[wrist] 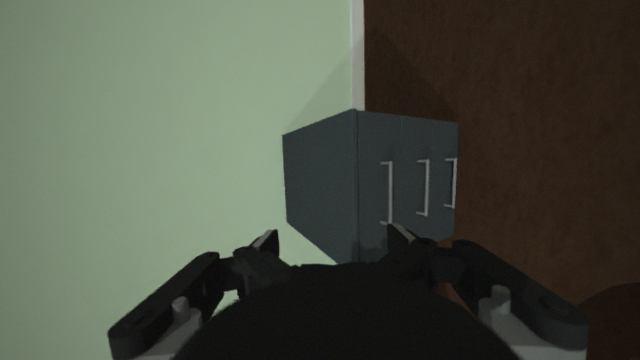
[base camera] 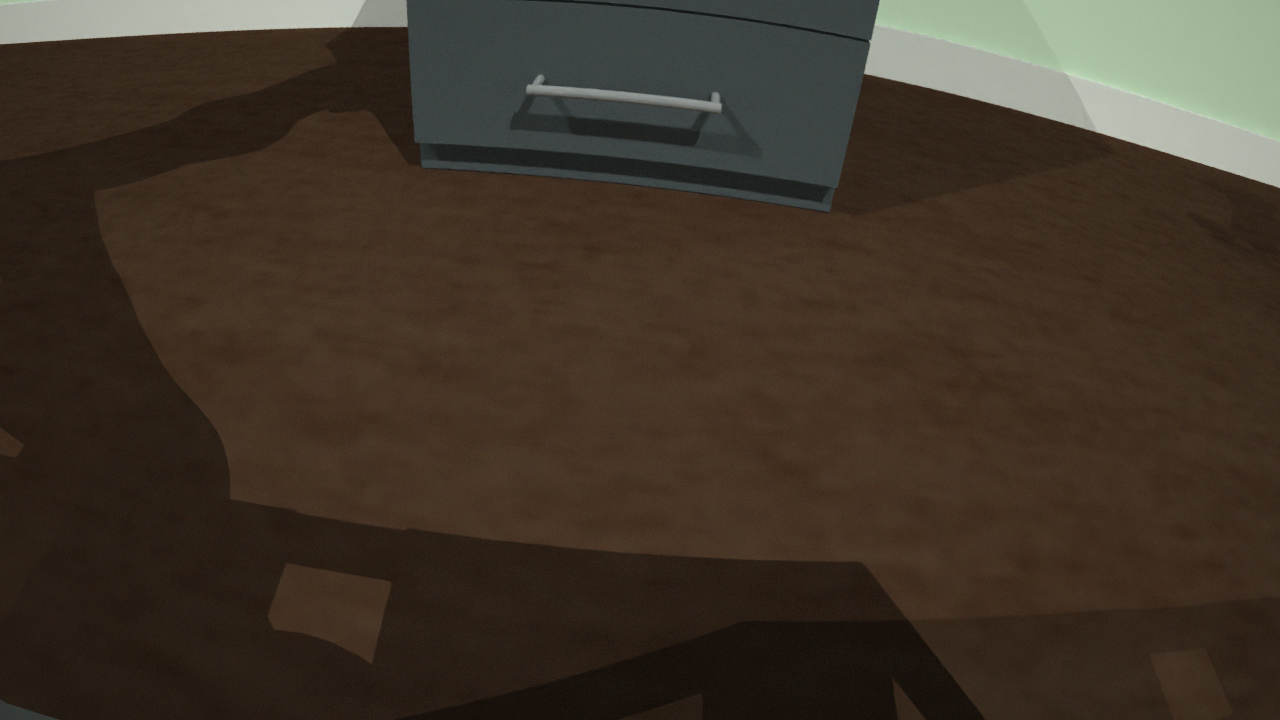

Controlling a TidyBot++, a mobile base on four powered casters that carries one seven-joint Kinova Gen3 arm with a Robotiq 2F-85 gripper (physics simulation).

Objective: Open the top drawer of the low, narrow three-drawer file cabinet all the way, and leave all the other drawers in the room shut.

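Places are measured from the arm's base along level axes (x ahead, y left, z up), in metres.
Pixels of known places: gripper, fingertip midpoint: [wrist: 332,238].
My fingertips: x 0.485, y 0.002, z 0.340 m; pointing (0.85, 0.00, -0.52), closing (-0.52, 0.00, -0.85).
Ahead of a thing's pixels: the offset from my fingertips to its top centre. "pt": to the spot under its first point. Level surfaces: height alone.
The dark blue-grey three-drawer file cabinet [base camera: 760,98] [wrist: 320,175] stands against the wall; the wrist view shows it turned on its side, with its top to the left. All three drawers look shut. The top drawer's bar handle {pt dx +0.215, dy +0.016, dz -0.308 m} [wrist: 390,192] is the leftmost one, with the middle handle {pt dx +0.214, dy +0.020, dz -0.463 m} [wrist: 427,187] and the bottom handle {pt dx +0.214, dy +0.023, dz -0.618 m} [base camera: 623,95] [wrist: 454,183] to its right. My gripper [wrist: 332,238] is open and empty, in front of the cabinet. Its right-hand fingertip overlaps the lower end of the top handle in the wrist view; the distance between them is hard to tell.
The pale green wall [base camera: 1190,62] [wrist: 175,125] with its white baseboard [base camera: 984,67] [wrist: 357,55] runs behind the cabinet. Brown floor {dz -0.737 m} [base camera: 626,358] [wrist: 540,125] lies before it, with shadows across it in the base camera view.
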